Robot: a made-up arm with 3 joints. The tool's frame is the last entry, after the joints.
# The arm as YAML. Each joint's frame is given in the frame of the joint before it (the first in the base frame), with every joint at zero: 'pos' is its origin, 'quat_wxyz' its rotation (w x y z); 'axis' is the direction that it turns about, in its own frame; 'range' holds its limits. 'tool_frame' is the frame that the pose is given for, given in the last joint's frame.
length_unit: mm
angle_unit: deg
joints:
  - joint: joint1
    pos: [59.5, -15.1, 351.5]
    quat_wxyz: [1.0, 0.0, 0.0, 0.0]
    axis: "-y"
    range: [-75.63, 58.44]
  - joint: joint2
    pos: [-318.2, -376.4, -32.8]
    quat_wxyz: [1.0, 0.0, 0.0, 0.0]
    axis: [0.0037, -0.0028, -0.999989]
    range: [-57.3, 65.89]
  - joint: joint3
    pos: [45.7, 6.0, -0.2]
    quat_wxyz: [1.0, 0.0, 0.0, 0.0]
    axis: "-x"
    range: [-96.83, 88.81]
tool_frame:
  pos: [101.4, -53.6, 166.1]
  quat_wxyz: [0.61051, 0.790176, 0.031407, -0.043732]
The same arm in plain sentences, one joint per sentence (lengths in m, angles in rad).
The arm has three revolute joints in a row. What follows holds with every joint at zero, and every direction is one of the base frame's. The first joint sits 0.0595 m along +x and 0.0151 m along -y and 0.3515 m along +z from the base frame's origin and rotates about -y, from -1.3200 to 1.0200 rad. The second joint sits 0.3182 m along -x and 0.3764 m along -y and 0.0328 m along -z from the first joint and rotates about the direction (0.0037, -0.0028, -0.999989), from -1.0001 to 1.1500 rad. The third joint sits 0.0457 m along +x and 0.0060 m along +y and 0.0002 m along -z from the second joint and rotates about -x, from -1.6900 to 1.5500 rad. The tool frame, which is the frame that the pose is given for, sits 0.1014 m along +x and 0.0536 m along -y and 0.1661 m along +z from the third joint; its axes are the base frame's turned by roll 1.8257, pitch 0.1077 and yaw -0.0038 rad (as in URDF: about the fixed x, then y, then z).
